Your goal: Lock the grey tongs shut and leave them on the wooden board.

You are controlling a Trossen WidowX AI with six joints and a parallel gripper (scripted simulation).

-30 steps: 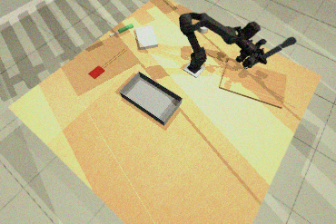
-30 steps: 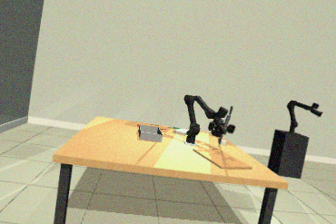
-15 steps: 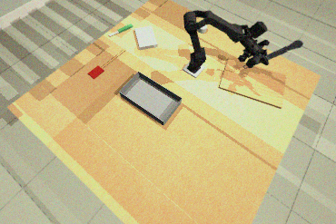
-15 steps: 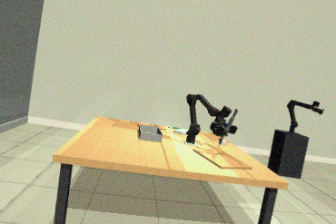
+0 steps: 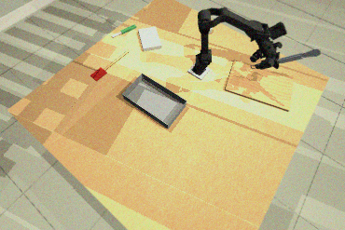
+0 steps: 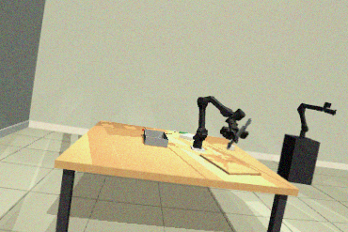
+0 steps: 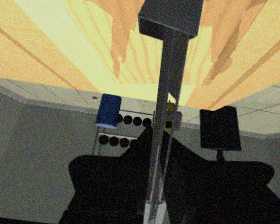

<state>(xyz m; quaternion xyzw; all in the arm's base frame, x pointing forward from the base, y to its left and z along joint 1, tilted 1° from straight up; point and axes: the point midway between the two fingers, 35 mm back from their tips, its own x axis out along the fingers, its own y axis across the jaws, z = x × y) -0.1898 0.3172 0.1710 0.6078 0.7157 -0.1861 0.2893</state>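
Right now my gripper tip is 20 mm short of the wooden board, 30 mm to the left of it and 150 mm above it. The rest, counted from my gripper tip: white block: 220 mm ahead, 740 mm to the right, 150 mm below; then red-headed spatula: 560 mm ahead, 750 mm to the right, 150 mm below; then grey roasting tin: 530 mm ahead, 380 mm to the right, 130 mm below.
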